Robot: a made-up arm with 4 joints. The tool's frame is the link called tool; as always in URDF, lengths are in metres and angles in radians.
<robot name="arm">
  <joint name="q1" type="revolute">
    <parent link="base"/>
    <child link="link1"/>
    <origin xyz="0.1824 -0.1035 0.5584" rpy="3.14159 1.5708 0"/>
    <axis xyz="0 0 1"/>
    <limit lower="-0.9" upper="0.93"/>
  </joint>
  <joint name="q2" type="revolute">
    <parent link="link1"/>
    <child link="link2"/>
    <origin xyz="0.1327 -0.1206 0.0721" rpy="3.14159 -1.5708 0"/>
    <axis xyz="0 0 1"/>
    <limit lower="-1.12" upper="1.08"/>
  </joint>
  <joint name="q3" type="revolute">
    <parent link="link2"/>
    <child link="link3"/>
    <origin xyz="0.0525 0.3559 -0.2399" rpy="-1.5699 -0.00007 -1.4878"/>
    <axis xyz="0 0 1"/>
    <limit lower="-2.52" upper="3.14"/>
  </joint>
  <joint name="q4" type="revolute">
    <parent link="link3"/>
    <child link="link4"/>
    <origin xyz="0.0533 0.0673 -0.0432" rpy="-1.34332 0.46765 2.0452"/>
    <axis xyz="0 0 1"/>
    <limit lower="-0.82" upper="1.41"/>
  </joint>
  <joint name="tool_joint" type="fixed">
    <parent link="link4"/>
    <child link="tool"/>
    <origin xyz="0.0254 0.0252 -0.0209" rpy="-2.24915 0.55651 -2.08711"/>
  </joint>
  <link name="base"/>
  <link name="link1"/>
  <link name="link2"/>
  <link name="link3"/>
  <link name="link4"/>
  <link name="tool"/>
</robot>
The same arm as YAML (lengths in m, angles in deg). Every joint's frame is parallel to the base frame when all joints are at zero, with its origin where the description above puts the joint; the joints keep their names.
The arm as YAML. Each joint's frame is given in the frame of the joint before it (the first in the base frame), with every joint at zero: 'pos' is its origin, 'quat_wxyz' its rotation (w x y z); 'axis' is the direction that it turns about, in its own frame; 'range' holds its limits. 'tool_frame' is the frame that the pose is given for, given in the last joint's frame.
length_unit: m
angle_unit: deg
joints:
  - joint: q1
    pos: [0.1824, -0.1035, 0.5584]
    quat_wxyz: [1.0, 0.0, 0.0, 0.0]
    axis: "-x"
    range: [-51.57, 53.29]
  - joint: q2
    pos: [-0.0721, 0.1206, -0.1327]
    quat_wxyz: [1.0, 0.0, 0.0, 0.0]
    axis: "-z"
    range: [-64.17, 61.88]
  - joint: q3
    pos: [-0.0525, 0.3559, 0.2399]
    quat_wxyz: [1.0, 0.0, 0.0, 0.0]
    axis: [-0.996558, 0.082896, -0.0009]
    range: [-144.39, 179.91]
  - joint: q4
    pos: [0.0386, -0.0567, 0.0673]
    quat_wxyz: [1.0, 0.0, 0.0, 0.0]
    axis: [-0.124605, 0.926635, -0.354713]
    range: [-46.98, 80.79]
tool_frame:
  pos: [0.0367, -0.0118, 0.0152]
  quat_wxyz: [0.291774, -0.162941, 0.145872, -0.93115]

